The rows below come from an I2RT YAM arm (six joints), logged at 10 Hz.
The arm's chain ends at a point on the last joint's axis. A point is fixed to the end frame.
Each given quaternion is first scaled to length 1.
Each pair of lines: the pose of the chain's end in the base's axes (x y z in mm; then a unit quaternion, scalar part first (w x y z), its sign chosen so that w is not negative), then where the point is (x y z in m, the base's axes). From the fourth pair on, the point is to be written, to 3 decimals.
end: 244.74, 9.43, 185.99, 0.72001, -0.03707, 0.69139, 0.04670
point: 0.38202 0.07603 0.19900
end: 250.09, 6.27, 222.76, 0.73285, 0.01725, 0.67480, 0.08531
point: 0.38796 0.06754 0.24902
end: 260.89, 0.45, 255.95, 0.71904, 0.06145, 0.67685, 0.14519
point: 0.39767 0.06171 0.28742
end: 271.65, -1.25, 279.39, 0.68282, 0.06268, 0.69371, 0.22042
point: 0.402 0.073 0.309
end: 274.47, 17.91, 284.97, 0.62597, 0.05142, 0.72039, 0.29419
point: 0.396 0.108 0.309
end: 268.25, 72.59, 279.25, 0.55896, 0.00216, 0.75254, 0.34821
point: 0.373 0.183 0.292
